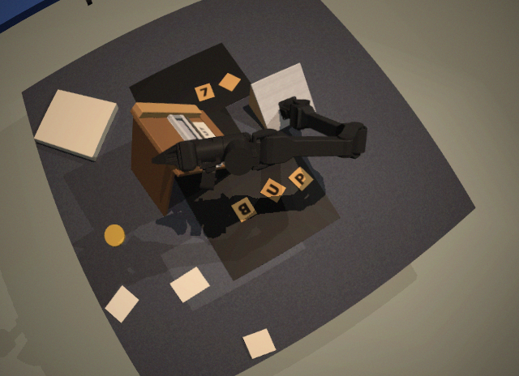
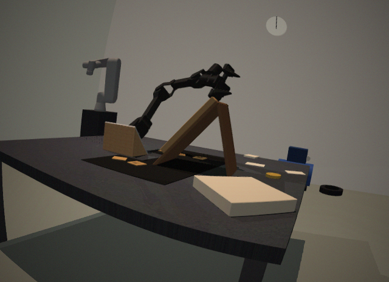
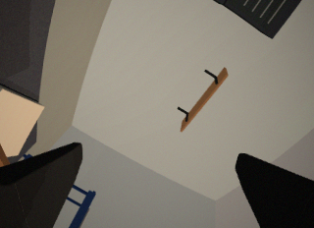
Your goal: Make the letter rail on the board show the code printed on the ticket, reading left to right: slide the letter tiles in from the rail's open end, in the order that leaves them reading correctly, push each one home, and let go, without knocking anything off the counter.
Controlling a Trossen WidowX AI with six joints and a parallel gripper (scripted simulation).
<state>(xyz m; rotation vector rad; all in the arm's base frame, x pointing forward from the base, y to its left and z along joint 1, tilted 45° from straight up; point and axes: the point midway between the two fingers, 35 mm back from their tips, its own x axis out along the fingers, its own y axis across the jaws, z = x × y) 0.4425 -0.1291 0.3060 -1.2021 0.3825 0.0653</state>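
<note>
The letter tile lies 370 mm below my gripper tip, 310 mm to the right of it and 250 mm behind it. Round my gripper tip: white ticket: 290 mm below, 170 mm behind, 140 mm to the right; then dark mat: 370 mm below, 260 mm behind, 110 mm to the right; then yellow disc: 360 mm below, 230 mm ahead, 10 mm to the left.
</note>
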